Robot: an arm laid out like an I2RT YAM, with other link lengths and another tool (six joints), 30 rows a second.
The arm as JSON. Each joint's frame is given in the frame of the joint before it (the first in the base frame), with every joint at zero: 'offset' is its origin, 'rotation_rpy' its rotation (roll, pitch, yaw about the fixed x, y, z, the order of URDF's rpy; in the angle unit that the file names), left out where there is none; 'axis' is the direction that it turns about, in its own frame. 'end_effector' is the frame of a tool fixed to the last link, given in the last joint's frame.
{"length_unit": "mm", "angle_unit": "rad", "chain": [
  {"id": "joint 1", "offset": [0.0, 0.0, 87.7], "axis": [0.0, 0.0, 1.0]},
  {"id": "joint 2", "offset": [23.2, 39.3, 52.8], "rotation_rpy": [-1.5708, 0.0, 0.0], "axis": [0.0, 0.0, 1.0]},
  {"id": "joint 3", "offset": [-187.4, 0.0, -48.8], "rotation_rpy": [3.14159, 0.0, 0.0], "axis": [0.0, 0.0, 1.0]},
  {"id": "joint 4", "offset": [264.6, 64.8, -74.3], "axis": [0.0, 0.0, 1.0]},
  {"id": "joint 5", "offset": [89.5, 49.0, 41.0], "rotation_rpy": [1.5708, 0.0, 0.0], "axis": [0.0, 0.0, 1.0]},
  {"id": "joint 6", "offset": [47.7, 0.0, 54.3], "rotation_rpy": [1.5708, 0.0, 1.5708], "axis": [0.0, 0.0, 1.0]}
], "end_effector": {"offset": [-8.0, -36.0, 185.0], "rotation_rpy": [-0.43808, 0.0, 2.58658]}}
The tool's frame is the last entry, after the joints.
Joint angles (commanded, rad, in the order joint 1, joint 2, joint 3, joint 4, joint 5, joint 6), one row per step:
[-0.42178 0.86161 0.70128 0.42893 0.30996 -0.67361]
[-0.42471 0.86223 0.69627 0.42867 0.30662 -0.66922]
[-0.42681 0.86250 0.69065 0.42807 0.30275 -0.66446]
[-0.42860 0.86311 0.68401 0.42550 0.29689 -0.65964]
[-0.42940 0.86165 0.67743 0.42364 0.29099 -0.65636]
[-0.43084 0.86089 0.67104 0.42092 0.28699 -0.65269]
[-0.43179 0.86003 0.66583 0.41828 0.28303 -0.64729]
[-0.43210 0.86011 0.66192 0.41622 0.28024 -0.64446]
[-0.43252 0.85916 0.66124 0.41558 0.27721 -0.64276]
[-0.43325 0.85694 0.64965 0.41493 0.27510 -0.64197]
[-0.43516 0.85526 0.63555 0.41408 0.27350 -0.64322]
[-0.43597 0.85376 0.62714 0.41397 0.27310 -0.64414]
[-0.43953 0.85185 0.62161 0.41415 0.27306 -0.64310]
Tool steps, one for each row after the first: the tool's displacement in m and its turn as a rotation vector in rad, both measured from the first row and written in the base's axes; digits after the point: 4 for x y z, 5 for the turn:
[0.0005 -0.0010 -0.0031 0.00475 0.00286 0.00139]
[0.0011 -0.0015 -0.0065 0.00993 0.00607 0.00420]
[0.0025 -0.0017 -0.0112 0.01615 0.01248 0.00921]
[0.0035 -0.0012 -0.0148 0.02012 0.01731 0.01488]
[0.0043 -0.0014 -0.0188 0.02544 0.02290 0.01814]
[0.0050 -0.0014 -0.0221 0.03149 0.02613 0.02225]
[0.0058 -0.0013 -0.0249 0.03555 0.03006 0.02525]
[0.0060 -0.0008 -0.0250 0.03631 0.02962 0.02816]
[0.0067 -0.0010 -0.0309 0.04080 0.03836 0.02956]
[0.0074 -0.0019 -0.0386 0.04537 0.05126 0.02880]
[0.0076 -0.0023 -0.0429 0.04769 0.05820 0.02811]
[0.0068 -0.0039 -0.0452 0.05005 0.06054 0.02478]

